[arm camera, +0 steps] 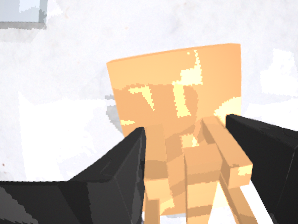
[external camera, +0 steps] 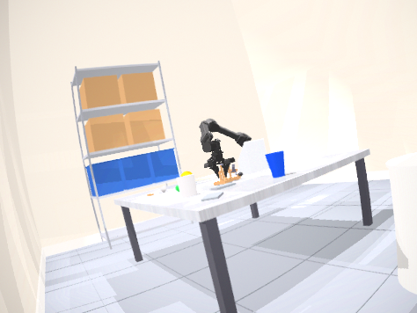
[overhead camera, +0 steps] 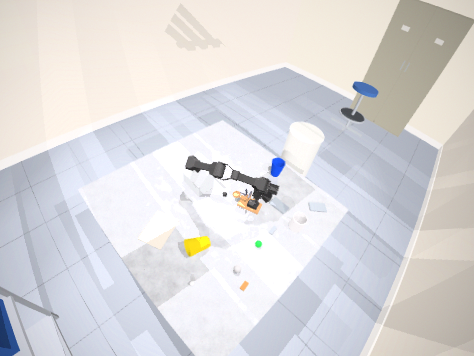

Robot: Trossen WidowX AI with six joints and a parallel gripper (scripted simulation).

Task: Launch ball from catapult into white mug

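My gripper tip is 19 cm past the dark ball, 8 cm to the left of it and 2 cm above it. From my gripper tip the other things lie so: white mug: 27 cm ahead, 10 cm to the left; green ball: 20 cm ahead, 18 cm to the right, 1 cm below; orange catapult: 6 cm behind, 2 cm to the right, 2 cm above.
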